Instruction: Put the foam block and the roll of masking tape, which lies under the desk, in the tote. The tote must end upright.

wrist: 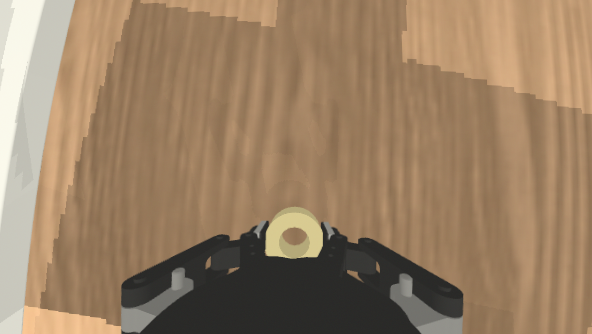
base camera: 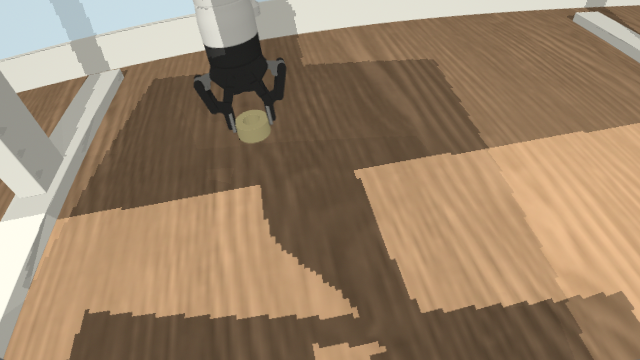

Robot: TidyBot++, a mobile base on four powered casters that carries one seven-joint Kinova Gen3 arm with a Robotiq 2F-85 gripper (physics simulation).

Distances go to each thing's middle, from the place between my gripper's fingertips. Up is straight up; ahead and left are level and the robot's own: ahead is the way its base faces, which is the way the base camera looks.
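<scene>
Here my hand is, right at the roll of masking tape (base camera: 252, 126).
</scene>
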